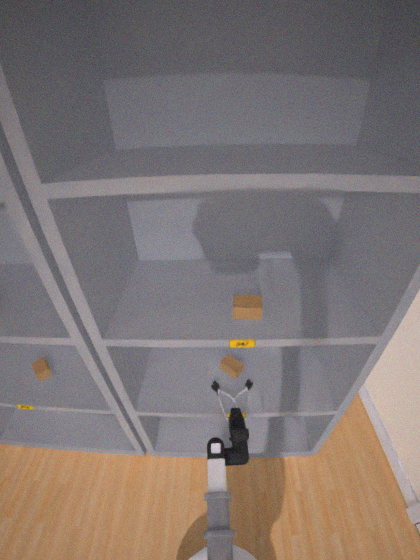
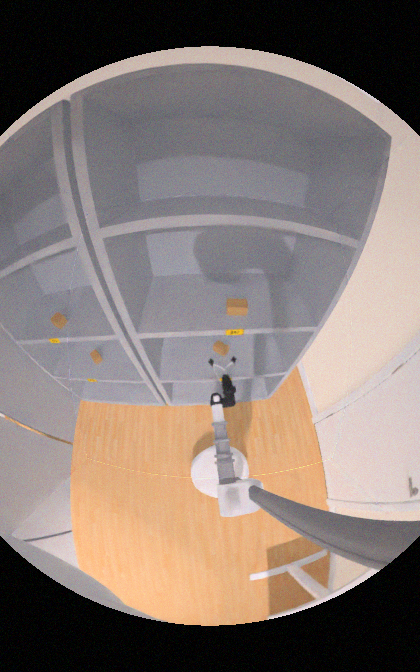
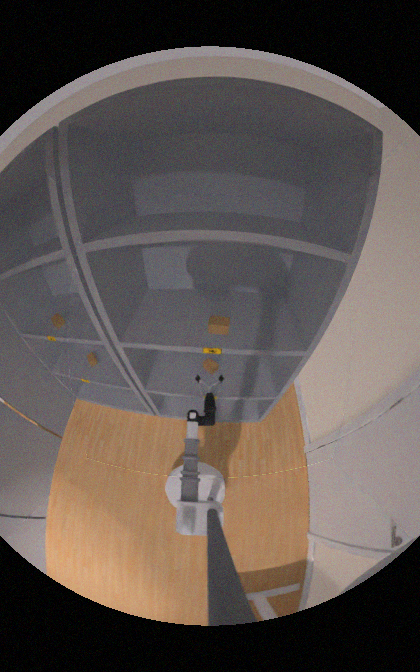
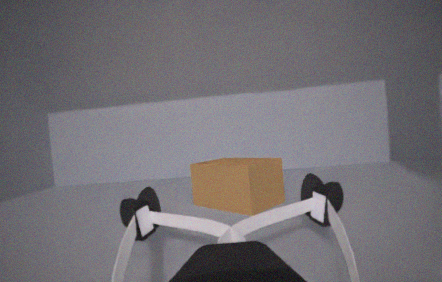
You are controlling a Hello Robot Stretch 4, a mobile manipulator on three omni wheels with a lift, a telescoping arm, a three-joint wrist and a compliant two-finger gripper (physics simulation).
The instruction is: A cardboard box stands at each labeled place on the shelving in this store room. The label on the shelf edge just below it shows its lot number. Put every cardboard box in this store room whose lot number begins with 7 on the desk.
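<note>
My gripper is open, its fingers spread wide in the lower bay of the right shelf unit. A cardboard box stands turned at an angle on that shelf, beyond the fingertips and apart from them. The yellow label below it is mostly hidden by the gripper. Another cardboard box stands one shelf higher, above a yellow label whose number is too blurred to read surely. The desk cannot be made out.
The left shelf unit holds a lower box and an upper box, each above a yellow label. Shelf edges lie above and below the gripper. A wall stands right of the shelving.
</note>
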